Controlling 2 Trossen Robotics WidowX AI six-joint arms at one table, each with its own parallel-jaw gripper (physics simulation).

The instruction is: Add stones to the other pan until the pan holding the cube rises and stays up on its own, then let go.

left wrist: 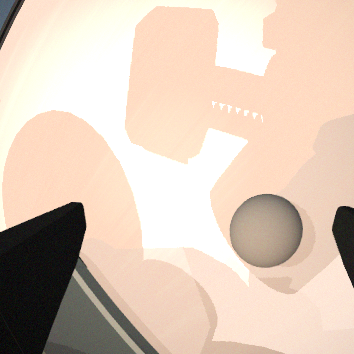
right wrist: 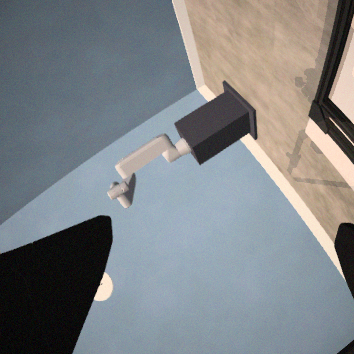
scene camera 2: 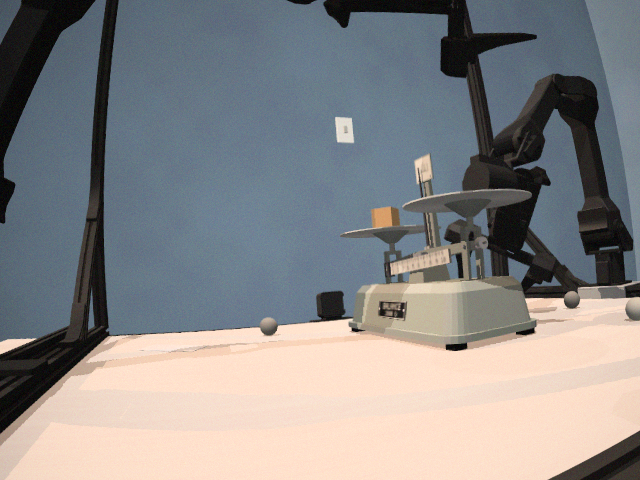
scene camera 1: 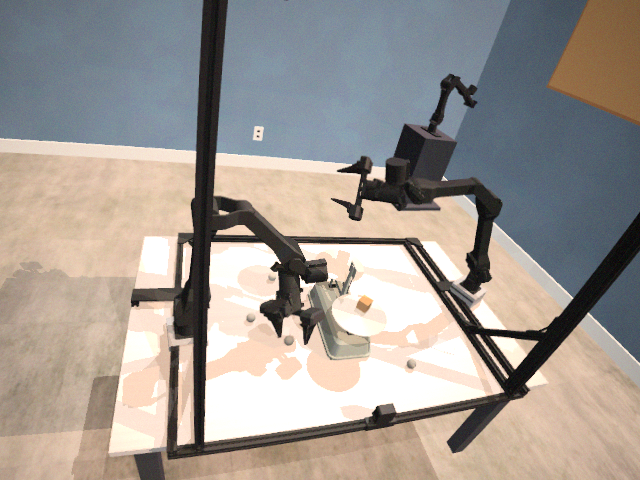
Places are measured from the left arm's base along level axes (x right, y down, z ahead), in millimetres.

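Pixels of known places: left gripper, fingertip midpoint: (left wrist: pixel 215 218) (scene camera 1: pixel 292 341); right gripper, fingertip midpoint: (right wrist: pixel 230 233) (scene camera 1: pixel 333 184); left arm's base, link origin: (scene camera 2: pixel 611 284) (scene camera 1: pixel 186 328); right arm's base, link origin: (scene camera 1: pixel 470 286).
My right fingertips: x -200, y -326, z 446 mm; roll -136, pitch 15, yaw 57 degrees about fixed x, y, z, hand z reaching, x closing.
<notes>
Ahead of a thing's pixels: the offset from my right fingertips to its top centre. "pt": to the spot under its first point.
A green-grey balance scale (scene camera 1: pixel 347 349) (scene camera 2: pixel 485 310) stands mid-table. An orange cube @(dx +319, dy +173, dz +1 mm) (scene camera 1: pixel 364 303) (scene camera 2: pixel 385 217) rests on one pan @(dx +338, dy +203, dz -20 mm) (scene camera 1: pixel 356 321) (scene camera 2: pixel 356 234), which sits low. The other pan @(pt dx +133, dy +194, dz +24 mm) (scene camera 2: pixel 465 200) is bare and higher in scene camera 2; it is hard to make out in scene camera 1. My left gripper (scene camera 1: pixel 293 338) (left wrist: pixel 215 218) is open and empty, low over a grey stone @(dx +287, dy +320, dz -181 mm) (left wrist: pixel 266 231) that lies between the finger lines, nearer the right-hand finger in the wrist view. My right gripper (scene camera 1: pixel 335 184) (right wrist: pixel 230 233) is open and empty, high up.
Other grey stones lie on the table: one @(dx +21, dy +320, dz -154 mm) (scene camera 1: pixel 272 276) behind the left gripper, one @(dx +184, dy +320, dz -265 mm) (scene camera 1: pixel 250 317) left of it, and one @(dx +445, dy +320, dz +141 mm) (scene camera 1: pixel 411 363) (scene camera 2: pixel 268 326) on the cube pan's side. The scale's edge @(pt dx +319, dy +325, dz -79 mm) (left wrist: pixel 95 320) is close beside a left finger. A black frame (scene camera 1: pixel 289 436) borders the table.
</notes>
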